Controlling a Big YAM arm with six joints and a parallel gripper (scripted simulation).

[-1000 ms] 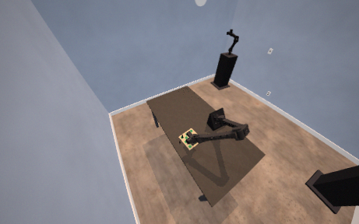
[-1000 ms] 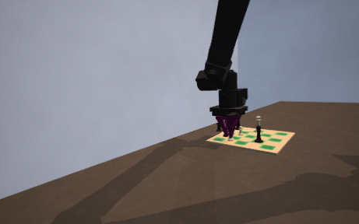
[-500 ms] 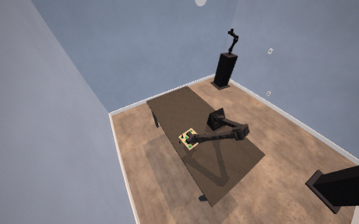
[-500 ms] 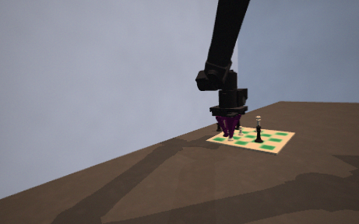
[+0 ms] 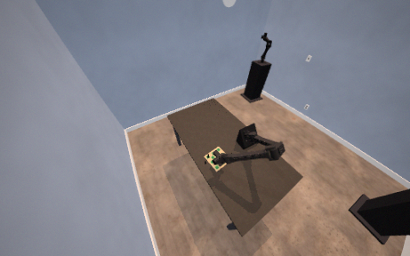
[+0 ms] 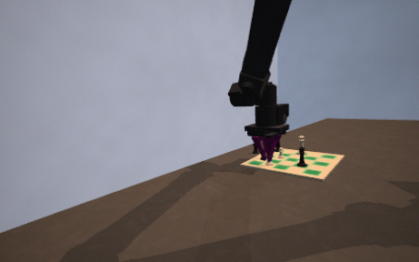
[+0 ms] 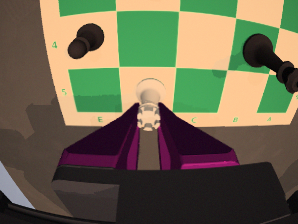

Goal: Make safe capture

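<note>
Right now the white pawn is 2 cm ahead of my hand, 8 cm to the right of it and 1 cm below it. The rest, counted from my hand: tall white piece (16 cm to the right, 1 cm above); then chessboard (2 cm behind, 9 cm to the right, 2 cm below); then tall black piece (7 cm ahead, 15 cm to the right, 1 cm above).
</note>
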